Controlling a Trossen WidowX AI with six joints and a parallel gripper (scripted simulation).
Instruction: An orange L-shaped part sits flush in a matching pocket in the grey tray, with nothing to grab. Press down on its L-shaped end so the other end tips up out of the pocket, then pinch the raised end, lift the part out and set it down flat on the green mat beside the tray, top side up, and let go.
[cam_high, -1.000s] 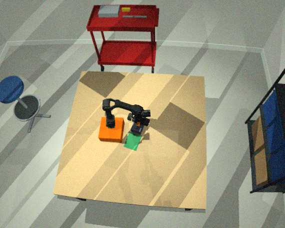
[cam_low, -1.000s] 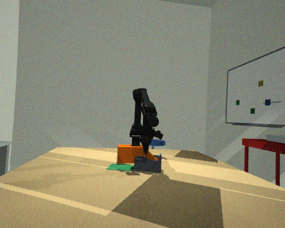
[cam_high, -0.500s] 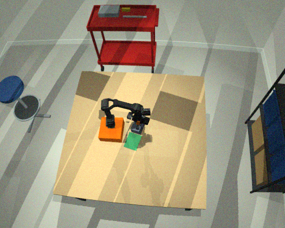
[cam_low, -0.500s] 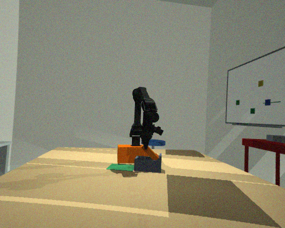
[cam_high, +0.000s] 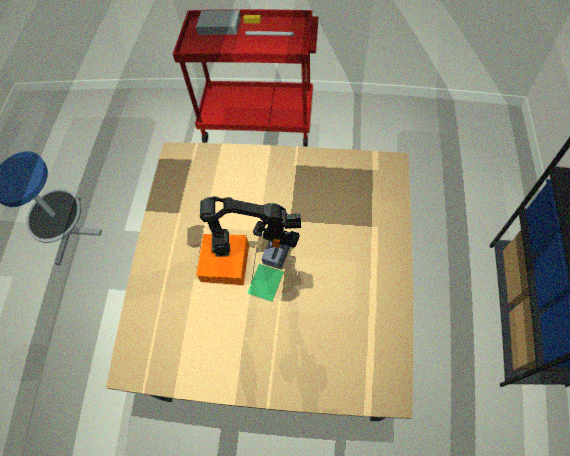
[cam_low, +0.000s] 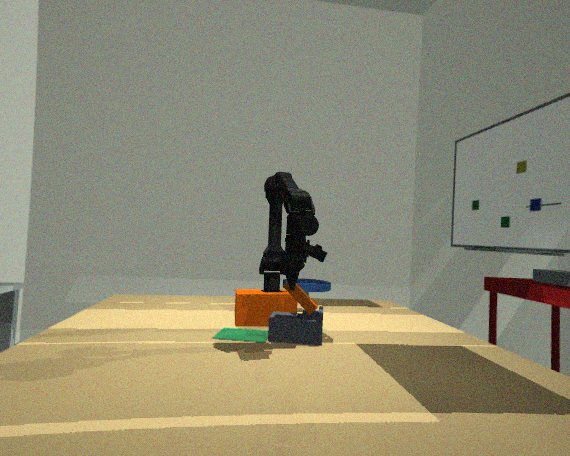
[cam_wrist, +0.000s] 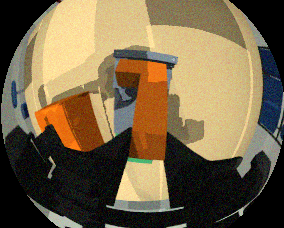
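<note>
The green mat lies 60 mm behind my gripper tip, 130 mm to the right of it and 160 mm below it. From my gripper tip the other things lie so: orange L-shaped part: 40 mm to the left, 30 mm below.
</note>
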